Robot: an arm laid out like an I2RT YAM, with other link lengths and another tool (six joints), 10 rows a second.
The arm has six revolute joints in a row. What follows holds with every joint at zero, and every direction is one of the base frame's.
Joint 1 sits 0.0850 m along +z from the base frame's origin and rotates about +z.
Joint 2 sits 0.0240 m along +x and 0.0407 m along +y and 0.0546 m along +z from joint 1 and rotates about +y.
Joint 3 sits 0.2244 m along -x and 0.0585 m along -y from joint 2 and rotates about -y.
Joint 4 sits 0.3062 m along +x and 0.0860 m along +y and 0.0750 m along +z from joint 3 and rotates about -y.
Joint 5 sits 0.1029 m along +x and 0.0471 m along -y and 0.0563 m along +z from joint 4 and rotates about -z.
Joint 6 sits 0.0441 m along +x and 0.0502 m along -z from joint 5 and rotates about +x.
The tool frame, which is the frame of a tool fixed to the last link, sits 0.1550 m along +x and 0.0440 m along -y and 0.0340 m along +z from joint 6; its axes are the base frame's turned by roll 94.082, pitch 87.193 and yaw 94.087 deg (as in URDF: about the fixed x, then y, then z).
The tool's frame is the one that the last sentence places.
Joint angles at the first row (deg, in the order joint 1, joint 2, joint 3, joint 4, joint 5, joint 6):
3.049, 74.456, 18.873, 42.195, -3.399, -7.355
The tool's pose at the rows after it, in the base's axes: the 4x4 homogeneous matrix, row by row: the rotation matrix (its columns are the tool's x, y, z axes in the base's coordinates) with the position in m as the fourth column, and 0 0 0 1 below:
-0.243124 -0.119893 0.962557 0.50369; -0.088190 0.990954 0.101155 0.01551; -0.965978 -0.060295 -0.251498 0.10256; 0 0 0 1
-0.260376 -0.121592 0.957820 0.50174; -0.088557 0.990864 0.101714 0.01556; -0.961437 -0.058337 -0.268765 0.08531; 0 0 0 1
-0.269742 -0.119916 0.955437 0.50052; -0.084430 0.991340 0.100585 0.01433; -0.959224 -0.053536 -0.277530 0.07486; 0 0 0 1
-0.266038 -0.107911 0.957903 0.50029; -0.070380 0.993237 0.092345 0.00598; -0.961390 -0.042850 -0.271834 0.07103; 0 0 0 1
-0.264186 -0.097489 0.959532 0.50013; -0.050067 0.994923 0.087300 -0.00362; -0.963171 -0.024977 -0.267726 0.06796; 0 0 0 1
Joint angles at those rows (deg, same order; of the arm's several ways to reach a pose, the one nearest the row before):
2.482, 77.975, 18.698, 44.884, -3.420, -7.245
2.481, 81.668, 18.546, 47.702, -3.464, -7.224
2.329, 84.161, 18.546, 49.670, -3.551, -7.005
1.147, 85.887, 18.546, 51.724, -4.208, -6.524
-0.361, 87.088, 18.545, 53.145, -5.366, -5.759

